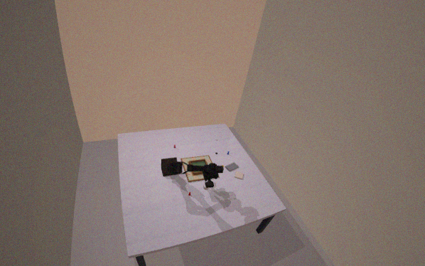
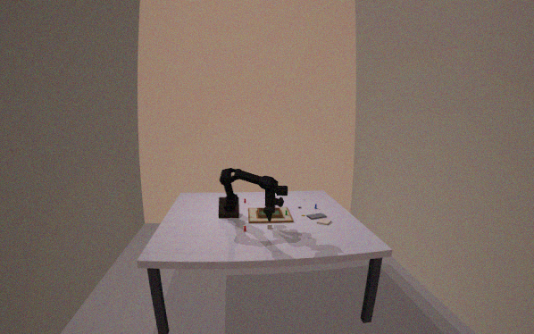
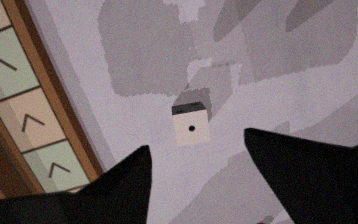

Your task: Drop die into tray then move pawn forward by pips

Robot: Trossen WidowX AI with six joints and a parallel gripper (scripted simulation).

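My gripper tip is now 40 mm above the white die. Also, from my gripper tip: green pawn: 200 mm to the left, 140 mm ahead, 30 mm below; green dice tray: 230 mm to the left, 50 mm below, 30 mm ahead; yellow piece: 260 mm ahead, 190 mm to the left, 50 mm below.
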